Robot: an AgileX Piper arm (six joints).
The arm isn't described. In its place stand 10 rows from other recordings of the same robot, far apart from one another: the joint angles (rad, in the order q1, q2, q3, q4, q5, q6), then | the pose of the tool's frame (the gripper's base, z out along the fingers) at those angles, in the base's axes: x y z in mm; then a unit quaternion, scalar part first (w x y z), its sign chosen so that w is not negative.
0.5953, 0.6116, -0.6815, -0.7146, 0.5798, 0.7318 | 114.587, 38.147, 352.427, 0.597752, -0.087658, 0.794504, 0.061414
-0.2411, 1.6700, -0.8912, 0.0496, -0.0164, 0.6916 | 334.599, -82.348, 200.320, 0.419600, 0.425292, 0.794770, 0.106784
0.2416, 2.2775, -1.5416, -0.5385, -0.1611, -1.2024 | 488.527, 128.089, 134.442, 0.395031, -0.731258, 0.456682, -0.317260
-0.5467, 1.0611, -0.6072, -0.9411, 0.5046, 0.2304 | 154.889, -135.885, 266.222, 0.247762, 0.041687, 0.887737, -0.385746
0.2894, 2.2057, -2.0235, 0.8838, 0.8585, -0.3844 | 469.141, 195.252, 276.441, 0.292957, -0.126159, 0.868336, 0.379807
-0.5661, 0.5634, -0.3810, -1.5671, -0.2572, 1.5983 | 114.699, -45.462, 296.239, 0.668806, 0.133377, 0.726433, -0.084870
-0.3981, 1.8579, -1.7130, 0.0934, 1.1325, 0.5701 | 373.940, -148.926, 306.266, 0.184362, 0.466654, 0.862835, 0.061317
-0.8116, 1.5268, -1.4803, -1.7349, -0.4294, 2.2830 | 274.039, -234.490, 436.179, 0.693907, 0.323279, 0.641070, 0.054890
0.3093, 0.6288, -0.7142, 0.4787, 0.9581, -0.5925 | 85.271, 63.249, 328.946, 0.400660, -0.344560, 0.830404, 0.176578
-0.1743, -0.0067, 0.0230, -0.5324, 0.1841, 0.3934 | 53.845, -18.067, 191.437, 0.661424, 0.047138, 0.735947, -0.136665
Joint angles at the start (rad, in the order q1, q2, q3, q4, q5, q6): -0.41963, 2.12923, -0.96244, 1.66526, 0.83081, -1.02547
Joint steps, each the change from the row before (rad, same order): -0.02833, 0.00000, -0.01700, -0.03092, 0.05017, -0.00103; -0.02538, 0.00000, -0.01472, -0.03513, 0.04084, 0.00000; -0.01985, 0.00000, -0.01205, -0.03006, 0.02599, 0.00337; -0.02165, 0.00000, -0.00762, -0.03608, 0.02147, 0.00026; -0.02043, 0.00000, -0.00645, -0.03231, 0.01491, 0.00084; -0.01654, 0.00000, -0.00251, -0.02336, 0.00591, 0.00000; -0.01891, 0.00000, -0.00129, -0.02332, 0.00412, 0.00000; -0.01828, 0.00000, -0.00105, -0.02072, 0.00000, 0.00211; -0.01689, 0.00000, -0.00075, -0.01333, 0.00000, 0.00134; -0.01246, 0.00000, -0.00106, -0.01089, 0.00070, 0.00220; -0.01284, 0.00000, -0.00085, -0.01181, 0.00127, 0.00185; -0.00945, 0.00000, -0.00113, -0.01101, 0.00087, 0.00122; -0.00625, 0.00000, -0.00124, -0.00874, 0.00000, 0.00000; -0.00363, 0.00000, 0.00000, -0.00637, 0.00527, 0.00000
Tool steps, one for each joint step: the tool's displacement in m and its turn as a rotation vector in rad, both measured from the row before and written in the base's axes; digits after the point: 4 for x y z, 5 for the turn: -0.0001, -0.0076, 0.0051, 0.01692, -0.03178, 0.02334; -0.0011, -0.0068, 0.0039, 0.00891, -0.02294, 0.02530; -0.0012, -0.0058, 0.0026, 0.00286, -0.01244, 0.01751; -0.0029, -0.0060, 0.0013, -0.00338, -0.00611, 0.02020; -0.0029, -0.0059, 0.0008, -0.00580, -0.00236, 0.01449; -0.0028, -0.0049, -0.0001, -0.00721, 0.00199, 0.00645; -0.0035, -0.0057, -0.0005, -0.00786, 0.00393, 0.00309; -0.0034, -0.0057, -0.0006, -0.00838, 0.00633, -0.00175; -0.0029, -0.0053, -0.0004, -0.00539, 0.00411, -0.00626; -0.0022, -0.0039, -0.0002, -0.00340, 0.00345, -0.00401; -0.0024, -0.0039, -0.0003, -0.00342, 0.00357, -0.00314; -0.0018, -0.0029, -0.0002, -0.00392, 0.00294, -0.00031; -0.0012, -0.0020, -0.0001, -0.00445, 0.00179, 0.00116; -0.0010, -0.0006, 0.0001, 0.00142, 0.00021, 0.00451
